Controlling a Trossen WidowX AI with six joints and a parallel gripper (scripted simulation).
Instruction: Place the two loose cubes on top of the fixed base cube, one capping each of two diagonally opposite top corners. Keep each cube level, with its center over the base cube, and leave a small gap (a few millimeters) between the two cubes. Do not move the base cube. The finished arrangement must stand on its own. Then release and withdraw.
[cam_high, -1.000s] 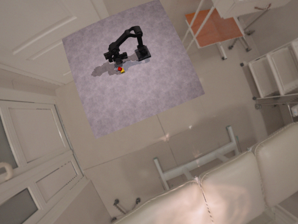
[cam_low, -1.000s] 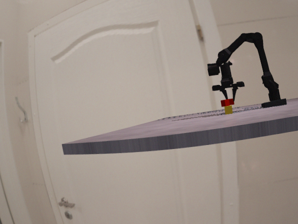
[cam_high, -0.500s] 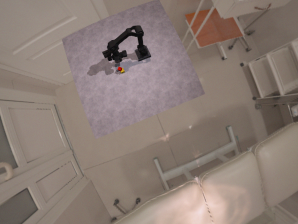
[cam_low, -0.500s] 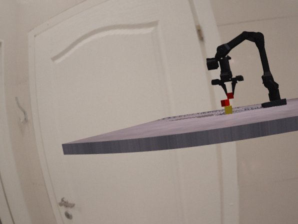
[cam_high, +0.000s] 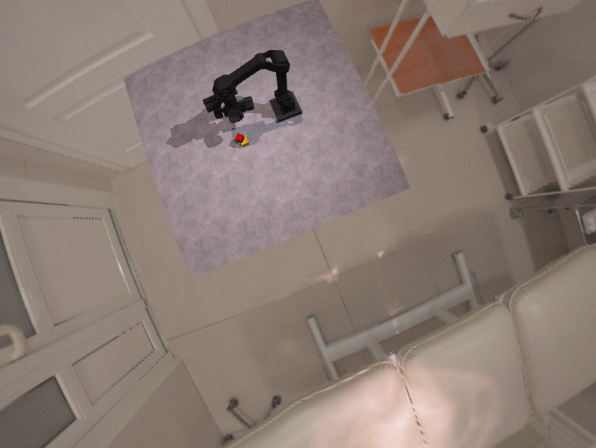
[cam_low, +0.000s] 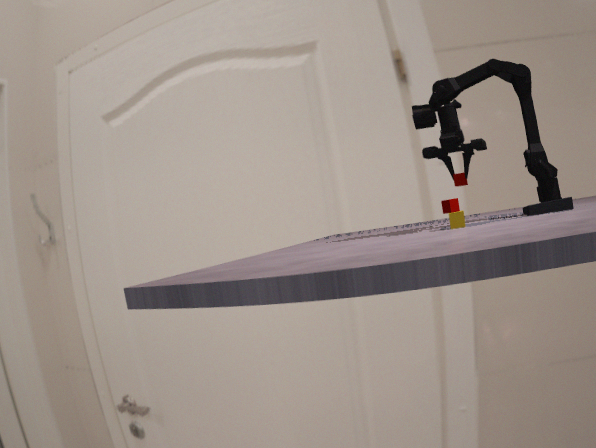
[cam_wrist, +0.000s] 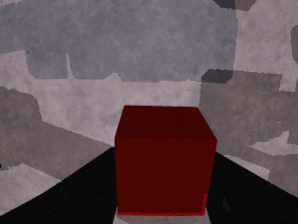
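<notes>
My gripper tip is now 1 cm short of the yellow base cube, 11 cm to the right of it and 10 cm above it.
</notes>
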